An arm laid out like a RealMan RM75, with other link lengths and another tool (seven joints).
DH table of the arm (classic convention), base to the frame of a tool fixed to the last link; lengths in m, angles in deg. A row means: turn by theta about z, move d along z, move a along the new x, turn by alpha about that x. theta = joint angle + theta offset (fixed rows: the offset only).
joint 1: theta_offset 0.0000, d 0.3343, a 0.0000, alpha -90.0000
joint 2: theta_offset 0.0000, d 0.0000, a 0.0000, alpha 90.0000
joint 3: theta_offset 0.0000, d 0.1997, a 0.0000, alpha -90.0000
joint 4: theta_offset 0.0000, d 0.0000, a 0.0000, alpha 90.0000
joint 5: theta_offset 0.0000, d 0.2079, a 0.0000, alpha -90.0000
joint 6: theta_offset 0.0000, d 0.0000, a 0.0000, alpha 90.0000
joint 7: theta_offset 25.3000, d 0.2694, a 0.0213, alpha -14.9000
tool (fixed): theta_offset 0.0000, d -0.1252, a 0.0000, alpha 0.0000
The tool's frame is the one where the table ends.
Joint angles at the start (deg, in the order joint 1, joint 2, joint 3, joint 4, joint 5, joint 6, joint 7):
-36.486, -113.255, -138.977, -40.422, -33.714, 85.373, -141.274
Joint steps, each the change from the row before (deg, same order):
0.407, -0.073, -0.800, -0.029, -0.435, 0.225, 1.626
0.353, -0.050, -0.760, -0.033, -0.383, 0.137, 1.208
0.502, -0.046, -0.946, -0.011, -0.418, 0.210, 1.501
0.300, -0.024, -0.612, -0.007, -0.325, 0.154, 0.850
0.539, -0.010, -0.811, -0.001, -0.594, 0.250, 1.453
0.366, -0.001, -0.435, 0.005, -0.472, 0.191, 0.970
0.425, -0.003, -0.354, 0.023, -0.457, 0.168, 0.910
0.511, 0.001, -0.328, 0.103, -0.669, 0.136, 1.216
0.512, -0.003, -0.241, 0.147, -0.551, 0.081, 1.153
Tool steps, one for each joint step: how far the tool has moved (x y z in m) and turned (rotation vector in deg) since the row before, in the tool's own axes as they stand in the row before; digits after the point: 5 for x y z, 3 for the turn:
-0.00135, 0.00032, -0.00069, -0.403, 0.639, 0.927
-0.00117, 0.00003, -0.00101, -0.249, 0.708, 0.604
-0.00219, -0.00007, -0.00135, -0.290, 0.819, 0.662
-0.00118, 0.00005, -0.00094, -0.201, 0.610, 0.349
-0.00211, 0.00017, -0.00147, -0.308, 0.871, 0.668
-0.00129, 0.00032, -0.00083, -0.242, 0.551, 0.492
-0.00183, 0.00025, -0.00072, -0.219, 0.491, 0.396
-0.00200, 0.00040, -0.00056, -0.281, 0.598, 0.612
-0.00242, 0.00030, -0.00033, -0.225, 0.443, 0.535

